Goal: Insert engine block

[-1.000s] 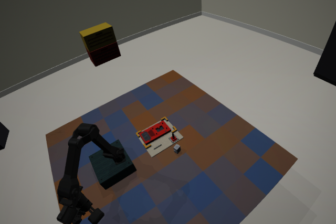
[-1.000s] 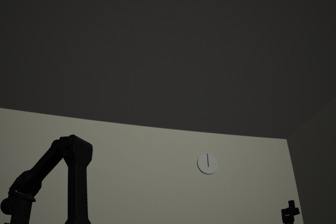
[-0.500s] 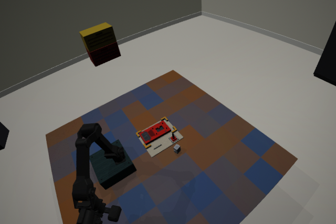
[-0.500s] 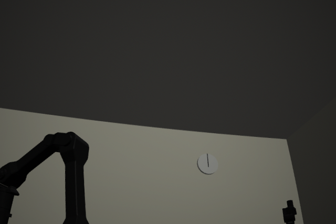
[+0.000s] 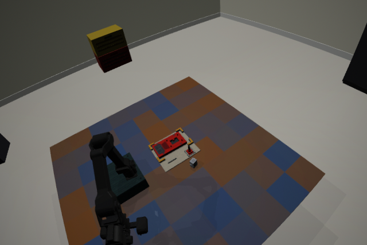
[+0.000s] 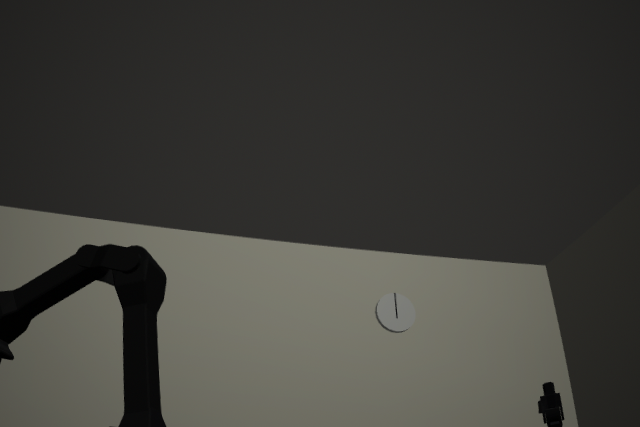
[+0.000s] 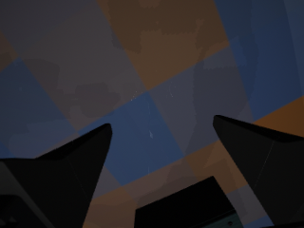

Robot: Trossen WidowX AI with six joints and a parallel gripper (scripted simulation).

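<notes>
Now: the grey engine block 420 mm ahead of my gripper tip, 260 mm to the left of it and 100 mm below it.
</notes>
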